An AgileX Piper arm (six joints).
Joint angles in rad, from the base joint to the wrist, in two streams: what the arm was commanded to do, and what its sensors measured. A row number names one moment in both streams.
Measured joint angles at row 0:
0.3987 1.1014 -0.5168 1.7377 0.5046 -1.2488
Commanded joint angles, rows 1 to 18:
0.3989 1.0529 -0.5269 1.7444 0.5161 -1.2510
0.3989 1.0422 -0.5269 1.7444 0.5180 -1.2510
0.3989 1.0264 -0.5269 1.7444 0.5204 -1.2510
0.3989 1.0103 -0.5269 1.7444 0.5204 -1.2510
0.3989 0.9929 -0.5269 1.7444 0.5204 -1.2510
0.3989 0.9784 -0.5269 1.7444 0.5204 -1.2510
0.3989 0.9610 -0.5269 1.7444 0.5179 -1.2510
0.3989 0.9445 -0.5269 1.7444 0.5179 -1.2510
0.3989 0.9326 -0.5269 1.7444 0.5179 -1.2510
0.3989 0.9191 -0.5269 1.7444 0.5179 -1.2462
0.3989 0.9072 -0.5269 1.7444 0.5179 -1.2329
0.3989 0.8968 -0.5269 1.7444 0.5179 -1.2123
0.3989 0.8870 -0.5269 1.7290 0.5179 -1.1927
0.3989 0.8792 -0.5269 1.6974 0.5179 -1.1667
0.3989 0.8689 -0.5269 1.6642 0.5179 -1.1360
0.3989 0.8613 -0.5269 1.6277 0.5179 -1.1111
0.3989 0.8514 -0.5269 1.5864 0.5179 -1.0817
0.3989 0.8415 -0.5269 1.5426 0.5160 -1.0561
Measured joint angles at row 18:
0.3987 0.8771 -0.5190 1.6706 0.5101 -1.1485
